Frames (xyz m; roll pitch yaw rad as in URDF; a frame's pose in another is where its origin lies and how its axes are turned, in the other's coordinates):
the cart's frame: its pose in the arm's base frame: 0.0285 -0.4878 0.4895 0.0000 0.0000 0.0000
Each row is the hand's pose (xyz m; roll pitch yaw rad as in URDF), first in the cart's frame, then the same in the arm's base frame.
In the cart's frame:
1: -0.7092 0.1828 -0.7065 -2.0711 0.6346 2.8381
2: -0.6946 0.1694 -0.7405 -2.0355 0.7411 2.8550
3: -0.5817 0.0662 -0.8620 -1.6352 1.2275 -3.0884
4: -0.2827 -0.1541 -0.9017 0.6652 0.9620 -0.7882
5: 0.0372 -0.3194 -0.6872 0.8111 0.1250 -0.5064
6: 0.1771 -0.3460 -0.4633 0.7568 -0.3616 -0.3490
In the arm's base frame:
1: -0.6807 -0.3050 -0.2170 -2.0711 0.6346 2.8381
2: -0.6661 -0.3184 -0.2510 -2.0355 0.7411 2.8550
3: -0.5532 -0.4216 -0.3725 -1.6352 1.2275 -3.0884
4: -0.2542 -0.6419 -0.4122 0.6652 0.9620 -0.7882
5: 0.0657 -0.8072 -0.1977 0.8111 0.1250 -0.5064
6: 0.2056 -0.8338 0.0262 0.7568 -0.3616 -0.3490

